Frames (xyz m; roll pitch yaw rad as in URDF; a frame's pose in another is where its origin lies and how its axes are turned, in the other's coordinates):
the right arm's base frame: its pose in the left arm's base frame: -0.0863 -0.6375 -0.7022 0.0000 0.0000 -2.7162
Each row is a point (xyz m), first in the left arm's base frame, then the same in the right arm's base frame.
Working: the left arm's base frame: its pose in the right arm's base frame: -0.3417 -0.5451 0.7022 0.0000 0.0000 2.7162

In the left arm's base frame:
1: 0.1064 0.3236 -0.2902
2: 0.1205 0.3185 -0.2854
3: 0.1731 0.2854 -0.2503
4: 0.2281 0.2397 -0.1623
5: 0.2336 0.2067 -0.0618
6: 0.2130 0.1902 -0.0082
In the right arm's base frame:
1: -0.5722 -0.7959 0.4120
2: -0.5829 -0.7855 0.4168
3: -0.6171 -0.7336 0.4519
4: -0.6484 -0.6693 0.5399
5: -0.6398 -0.6369 0.6404
6: -0.6142 -0.6304 0.6940

